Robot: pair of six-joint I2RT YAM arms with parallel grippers.
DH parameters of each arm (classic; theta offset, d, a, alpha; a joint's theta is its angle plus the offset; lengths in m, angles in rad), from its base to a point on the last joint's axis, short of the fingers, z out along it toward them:
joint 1: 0 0.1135 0.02 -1.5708
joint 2: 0 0 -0.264 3.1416
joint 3: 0.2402 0 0.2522 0
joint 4: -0.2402 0 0.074 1.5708
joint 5: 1.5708 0 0 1.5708
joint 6: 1.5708 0.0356 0 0
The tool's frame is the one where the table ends.
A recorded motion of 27 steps. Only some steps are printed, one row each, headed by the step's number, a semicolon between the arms.
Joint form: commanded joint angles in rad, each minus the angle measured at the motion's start. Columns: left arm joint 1, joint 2, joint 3, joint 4, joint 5, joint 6; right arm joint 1, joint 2, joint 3, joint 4, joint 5, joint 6.
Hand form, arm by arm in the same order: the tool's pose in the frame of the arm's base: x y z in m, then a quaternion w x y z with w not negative. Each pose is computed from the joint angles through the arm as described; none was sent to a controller.
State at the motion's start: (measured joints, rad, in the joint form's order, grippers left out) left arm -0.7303 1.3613 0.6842 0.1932 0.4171 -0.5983; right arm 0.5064 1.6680 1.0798 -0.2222 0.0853 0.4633
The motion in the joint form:
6: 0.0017 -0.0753 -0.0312 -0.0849 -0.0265 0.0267; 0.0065 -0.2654 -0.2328 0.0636 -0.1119 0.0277
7: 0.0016 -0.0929 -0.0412 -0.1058 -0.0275 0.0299; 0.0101 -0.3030 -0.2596 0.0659 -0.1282 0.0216
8: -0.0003 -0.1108 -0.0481 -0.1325 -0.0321 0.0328; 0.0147 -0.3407 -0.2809 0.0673 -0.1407 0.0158
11: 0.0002 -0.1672 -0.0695 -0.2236 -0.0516 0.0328; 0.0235 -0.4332 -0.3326 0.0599 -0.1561 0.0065
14: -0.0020 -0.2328 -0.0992 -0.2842 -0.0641 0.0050; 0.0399 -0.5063 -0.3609 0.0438 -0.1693 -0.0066
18: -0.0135 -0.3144 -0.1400 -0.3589 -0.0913 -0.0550; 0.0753 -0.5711 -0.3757 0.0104 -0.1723 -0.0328
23: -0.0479 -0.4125 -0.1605 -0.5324 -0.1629 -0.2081; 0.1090 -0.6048 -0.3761 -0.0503 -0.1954 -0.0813
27: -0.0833 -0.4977 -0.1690 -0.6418 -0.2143 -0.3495; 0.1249 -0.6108 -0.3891 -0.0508 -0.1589 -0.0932
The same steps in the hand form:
6: 0.1934 -0.1908 0.2168 0.28832 0.16329 0.83961 -0.43042; 0.2595 0.1472 0.2238 0.35824 -0.01548 0.90948 0.21041
7: 0.1901 -0.1878 0.2160 0.28438 0.16358 0.84276 -0.42675; 0.2517 0.1447 0.2256 0.36014 -0.02335 0.90647 0.21924
8: 0.1867 -0.1852 0.2156 0.28015 0.16353 0.84672 -0.42171; 0.2445 0.1426 0.2289 0.36461 -0.03084 0.90235 0.22774
11: 0.1768 -0.1753 0.2137 0.26520 0.15541 0.86214 -0.40278; 0.2271 0.1359 0.2347 0.37455 -0.04261 0.89441 0.24067
14: 0.1659 -0.1657 0.2131 0.25375 0.14005 0.87092 -0.39686; 0.2130 0.1330 0.2413 0.38256 -0.05896 0.88685 0.25233
18: 0.1513 -0.1547 0.2099 0.23563 0.11082 0.88390 -0.38848; 0.1979 0.1338 0.2478 0.38724 -0.08696 0.88067 0.25866
23: 0.1307 -0.1414 0.2066 0.19032 0.03688 0.91298 -0.35900; 0.1858 0.1362 0.2496 0.37319 -0.12840 0.88153 0.25912
27: 0.1152 -0.1323 0.2091 0.16668 -0.02366 0.92181 -0.34917; 0.1828 0.1369 0.2463 0.37784 -0.13266 0.88317 0.24423

